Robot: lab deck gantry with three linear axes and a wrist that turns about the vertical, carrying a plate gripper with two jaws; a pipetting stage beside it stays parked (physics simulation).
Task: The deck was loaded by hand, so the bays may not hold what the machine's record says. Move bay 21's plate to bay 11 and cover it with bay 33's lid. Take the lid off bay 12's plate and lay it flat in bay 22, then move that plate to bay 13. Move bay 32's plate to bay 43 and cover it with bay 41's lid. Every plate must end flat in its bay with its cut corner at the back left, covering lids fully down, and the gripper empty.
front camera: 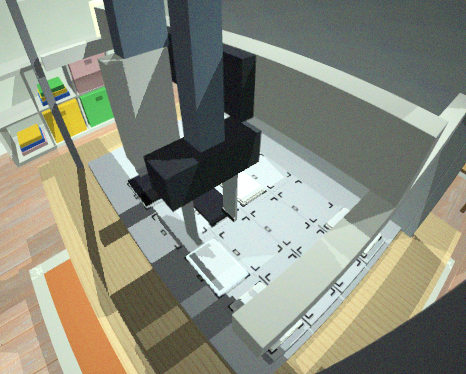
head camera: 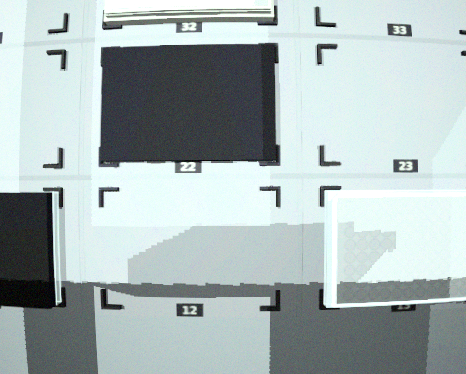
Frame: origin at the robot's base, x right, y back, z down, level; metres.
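Seen in the pictures: gripper, fingertip midpoint: [front camera: 212, 226]; robot's base at its link origin: [front camera: 128, 184].
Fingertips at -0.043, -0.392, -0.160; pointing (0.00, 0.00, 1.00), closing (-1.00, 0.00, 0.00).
Offsets run from my fingertips to a thing's top centre, as dx, dy, dz. "spot": to the spot under its first point.
My gripper [front camera: 213, 230] is open and empty, its two jaws apart above the deck near bays 12 and 22; the jaws do not show in the head view. A clear plate @(+0.000, +0.000, +0.146) [front camera: 217, 265] [head camera: 400, 250] with faint wells lies in bay 13. A black lid @(-0.107, +0.164, +0.152) [front camera: 210, 207] [head camera: 182, 102] lies flat in bay 22. A black lid @(+0.000, +0.328, +0.144) [front camera: 142, 190] [head camera: 25, 245] covers a plate in bay 11, partly cut off in the head view. A pale plate @(-0.214, +0.164, +0.146) [front camera: 248, 187] [head camera: 189, 7] sits in bay 32. Bay 12 holds no plate. Bay 41 is hidden behind the gripper body. The plates' cut corners cannot be made out.
A long beige beam [front camera: 300, 285] crosses above the deck's near right side. A pale object @(spot: -0.316, -0.110, +0.131) [front camera: 337, 217] lies beside it. A tall grey wall [front camera: 320, 110] runs along the right. A shelf with coloured boxes [front camera: 65, 121] stands at the back left.
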